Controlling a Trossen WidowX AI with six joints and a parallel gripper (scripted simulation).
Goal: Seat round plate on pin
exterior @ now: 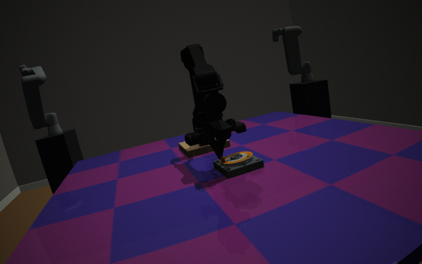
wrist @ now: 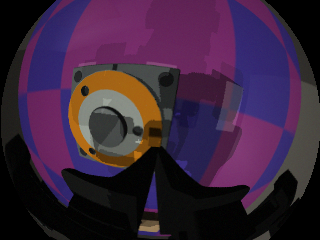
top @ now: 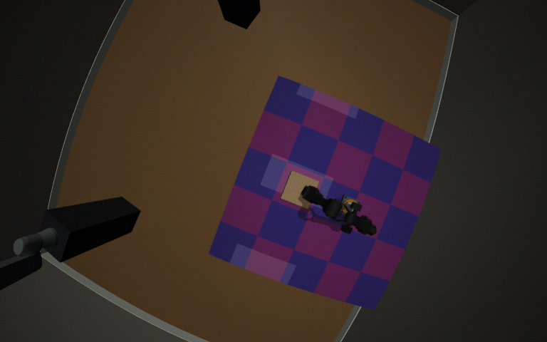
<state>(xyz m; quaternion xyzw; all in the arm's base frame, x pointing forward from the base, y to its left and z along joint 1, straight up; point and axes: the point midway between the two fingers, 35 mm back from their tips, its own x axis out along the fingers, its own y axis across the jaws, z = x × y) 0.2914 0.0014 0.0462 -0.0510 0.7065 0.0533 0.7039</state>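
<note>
Now: the dark square base 50 mm to the left of my gripper tip and 20 mm below it.
</note>
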